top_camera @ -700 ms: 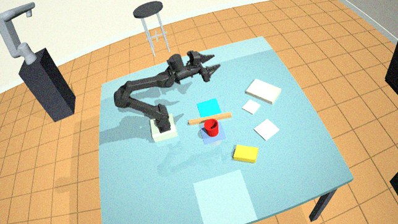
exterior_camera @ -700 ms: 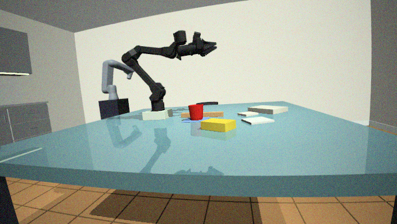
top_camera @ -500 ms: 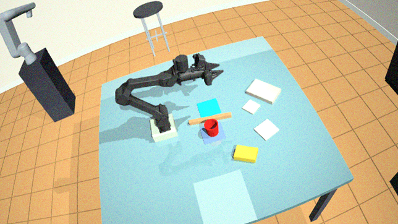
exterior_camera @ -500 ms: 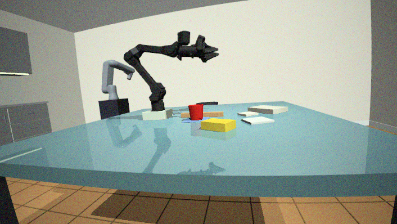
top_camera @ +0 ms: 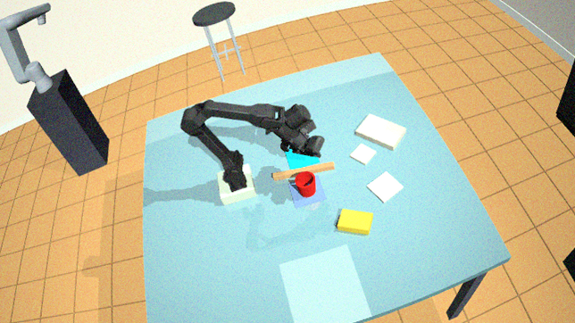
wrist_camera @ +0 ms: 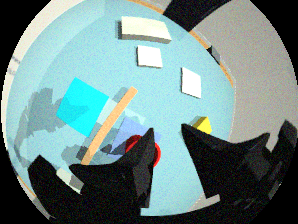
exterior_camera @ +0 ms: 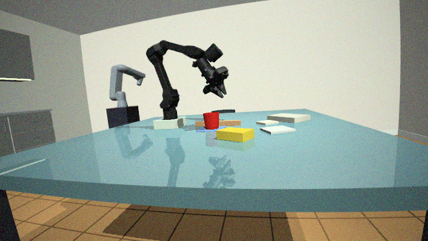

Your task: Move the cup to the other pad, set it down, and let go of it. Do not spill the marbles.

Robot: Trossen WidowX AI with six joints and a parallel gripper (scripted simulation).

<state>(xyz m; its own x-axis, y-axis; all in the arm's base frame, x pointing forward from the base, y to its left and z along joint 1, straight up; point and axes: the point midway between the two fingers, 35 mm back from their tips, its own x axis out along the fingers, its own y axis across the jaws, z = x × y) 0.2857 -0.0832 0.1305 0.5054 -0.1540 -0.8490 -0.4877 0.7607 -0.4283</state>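
The red cup is 11 cm below my gripper tip, 6 cm behind it and 2 cm to the right of it. From my gripper tip the other things lie so: light blue pad 15 cm below, 7 cm behind, 2 cm to the right; then cyan pad 16 cm to the left, 15 cm below, 3 cm behind; then wooden bar 14 cm below, 7 cm to the left, 5 cm behind.
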